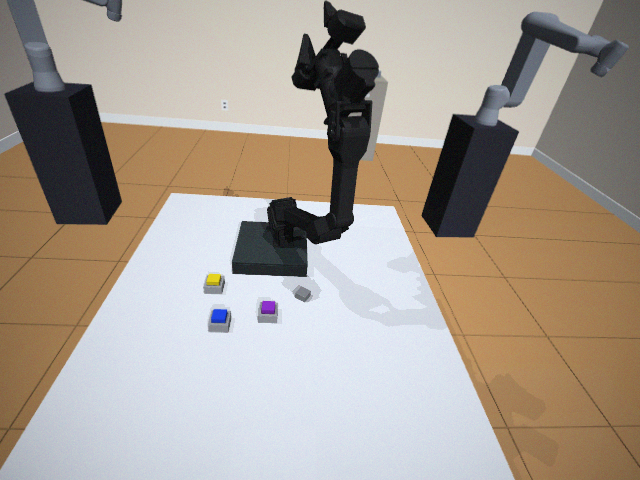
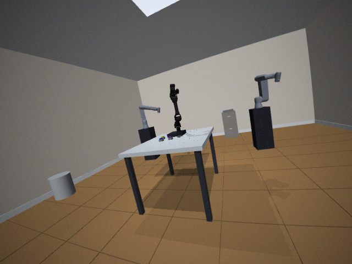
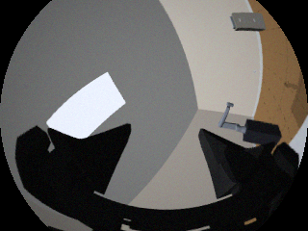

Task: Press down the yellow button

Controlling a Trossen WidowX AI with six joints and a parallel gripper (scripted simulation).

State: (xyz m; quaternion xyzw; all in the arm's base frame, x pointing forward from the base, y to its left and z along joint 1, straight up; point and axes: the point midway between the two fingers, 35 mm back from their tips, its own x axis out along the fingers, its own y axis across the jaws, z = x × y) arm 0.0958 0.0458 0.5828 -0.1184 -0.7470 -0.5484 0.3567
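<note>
Now: the yellow button 62 cm below my gripper tip, 23 cm to the right of it and 9 cm ahead of it. Round my gripper tip: grey block 64 cm below, 13 cm ahead, 1 cm to the left; then blue button 62 cm below, 22 cm ahead, 21 cm to the right; then purple button 62 cm below, 20 cm ahead, 9 cm to the right.
</note>
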